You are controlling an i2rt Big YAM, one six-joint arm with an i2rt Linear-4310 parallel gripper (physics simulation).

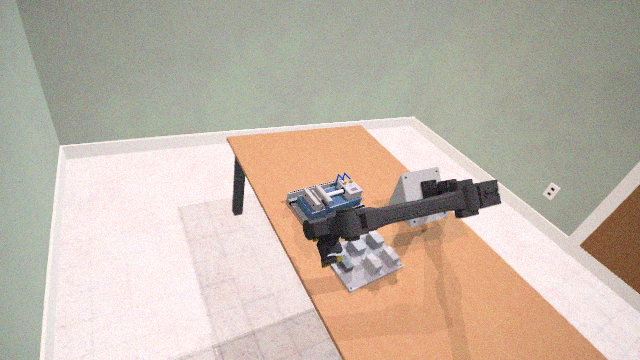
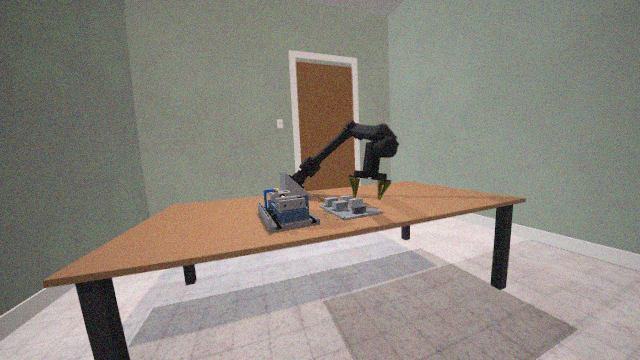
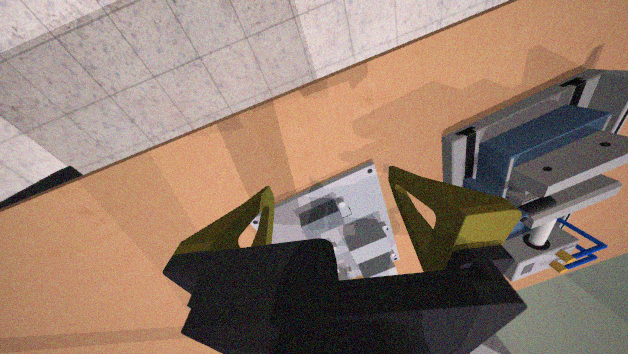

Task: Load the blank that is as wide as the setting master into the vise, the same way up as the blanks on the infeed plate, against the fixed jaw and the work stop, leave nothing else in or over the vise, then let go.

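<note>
The infeed plate carries several grey blanks, among them a front one and another beside it. I cannot tell their widths apart. The vise has a blue body; its plate-like jaw with two holes stands near the jaw on the white rod. No blank shows clearly between them; the gap is partly hidden. I cannot identify the setting master. My gripper is open and empty, above the plate's front side.
The vise's end block carries blue hoses with brass fittings. A grey slanted bracket stands by the arm's base. The wooden table's front edge runs close past the infeed plate and the vise.
</note>
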